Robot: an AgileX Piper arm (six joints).
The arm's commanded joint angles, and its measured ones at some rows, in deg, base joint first. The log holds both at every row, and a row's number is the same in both.
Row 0, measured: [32.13, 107.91, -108.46, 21.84, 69.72, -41.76]
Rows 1 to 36, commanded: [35.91, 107.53, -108.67, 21.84, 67.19, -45.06]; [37.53, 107.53, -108.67, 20.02, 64.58, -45.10]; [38.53, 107.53, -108.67, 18.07, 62.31, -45.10]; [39.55, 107.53, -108.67, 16.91, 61.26, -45.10]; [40.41, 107.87, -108.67, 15.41, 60.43, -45.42]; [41.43, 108.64, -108.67, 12.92, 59.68, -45.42]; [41.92, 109.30, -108.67, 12.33, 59.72, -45.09]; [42.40, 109.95, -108.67, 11.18, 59.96, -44.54]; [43.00, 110.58, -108.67, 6.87, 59.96, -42.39]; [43.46, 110.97, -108.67, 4.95, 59.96, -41.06]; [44.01, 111.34, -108.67, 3.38, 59.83, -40.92]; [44.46, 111.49, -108.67, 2.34, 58.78, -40.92]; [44.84, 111.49, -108.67, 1.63, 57.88, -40.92]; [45.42, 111.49, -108.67, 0.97, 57.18, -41.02]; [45.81, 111.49, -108.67, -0.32, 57.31, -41.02]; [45.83, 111.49, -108.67, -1.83, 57.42, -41.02]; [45.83, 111.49, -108.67, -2.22, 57.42, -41.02]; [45.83, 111.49, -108.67, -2.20, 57.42, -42.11]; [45.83, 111.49, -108.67, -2.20, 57.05, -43.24]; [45.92, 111.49, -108.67, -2.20, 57.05, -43.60]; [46.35, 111.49, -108.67, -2.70, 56.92, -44.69]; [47.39, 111.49, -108.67, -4.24, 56.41, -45.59]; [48.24, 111.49, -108.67, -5.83, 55.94, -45.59]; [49.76, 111.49, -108.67, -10.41, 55.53, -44.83]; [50.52, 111.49, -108.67, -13.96, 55.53, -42.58]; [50.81, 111.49, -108.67, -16.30, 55.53, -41.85]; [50.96, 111.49, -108.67, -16.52, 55.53, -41.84]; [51.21, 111.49, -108.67, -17.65, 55.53, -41.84]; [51.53, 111.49, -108.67, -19.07, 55.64, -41.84]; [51.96, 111.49, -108.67, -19.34, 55.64, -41.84]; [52.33, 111.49, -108.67, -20.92, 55.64, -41.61]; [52.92, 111.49, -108.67, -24.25, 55.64, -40.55]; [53.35, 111.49, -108.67, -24.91, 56.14, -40.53]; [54.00, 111.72, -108.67, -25.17, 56.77, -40.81]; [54.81, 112.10, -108.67, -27.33, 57.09, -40.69]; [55.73, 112.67, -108.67, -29.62, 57.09, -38.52]
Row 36, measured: [53.94, 111.78, -108.46, -25.09, 56.59, -41.05]
